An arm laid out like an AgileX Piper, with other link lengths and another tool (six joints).
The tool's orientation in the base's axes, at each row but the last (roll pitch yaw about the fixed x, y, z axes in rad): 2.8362 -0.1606 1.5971; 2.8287 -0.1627 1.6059; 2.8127 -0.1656 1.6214; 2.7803 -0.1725 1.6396; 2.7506 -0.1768 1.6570; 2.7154 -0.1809 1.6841; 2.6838 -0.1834 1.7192; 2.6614 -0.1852 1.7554; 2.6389 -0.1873 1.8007; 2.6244 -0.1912 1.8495; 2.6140 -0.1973 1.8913; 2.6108 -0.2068 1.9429; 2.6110 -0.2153 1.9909
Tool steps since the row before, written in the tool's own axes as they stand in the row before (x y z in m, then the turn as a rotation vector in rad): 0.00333 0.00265 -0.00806 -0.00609 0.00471 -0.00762; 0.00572 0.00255 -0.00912 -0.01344 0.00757 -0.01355; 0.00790 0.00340 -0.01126 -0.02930 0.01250 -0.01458; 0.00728 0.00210 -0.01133 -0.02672 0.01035 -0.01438; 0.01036 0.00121 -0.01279 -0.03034 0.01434 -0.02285; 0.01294 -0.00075 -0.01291 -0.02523 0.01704 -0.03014; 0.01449 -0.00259 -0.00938 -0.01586 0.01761 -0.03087; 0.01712 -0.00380 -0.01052 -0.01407 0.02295 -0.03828; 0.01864 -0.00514 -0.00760 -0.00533 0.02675 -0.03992; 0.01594 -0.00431 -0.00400 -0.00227 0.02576 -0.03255; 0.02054 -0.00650 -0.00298 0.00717 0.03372 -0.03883; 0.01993 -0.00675 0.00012 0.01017 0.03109 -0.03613; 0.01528 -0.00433 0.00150 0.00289 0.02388 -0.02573
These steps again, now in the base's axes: 0.00005 0.00193 0.00891 0.00239 -0.00734 0.00760; -0.00053 0.00410 0.01026 0.00358 -0.01561 0.01284; -0.00071 0.00583 0.01290 0.00872 -0.03144 0.01276; -0.00239 0.00507 0.01242 0.00660 -0.02887 0.01227; -0.00443 0.00768 0.01392 0.00751 -0.03402 0.02084; -0.00719 0.00992 0.01359 0.00654 -0.03048 0.02939; -0.00831 0.01182 0.00979 0.00539 -0.02150 0.03199; -0.01092 0.01366 0.01060 0.00667 -0.02117 0.04120; -0.01195 0.01521 0.00758 0.00732 -0.01282 0.04604; -0.00974 0.01323 0.00435 0.00881 -0.00791 0.03985; -0.01314 0.01700 0.00334 0.01000 0.00029 0.05095; -0.01272 0.01675 0.00065 0.00782 0.00340 0.04799; -0.00911 0.01310 -0.00014 0.00875 -0.00102 0.03410
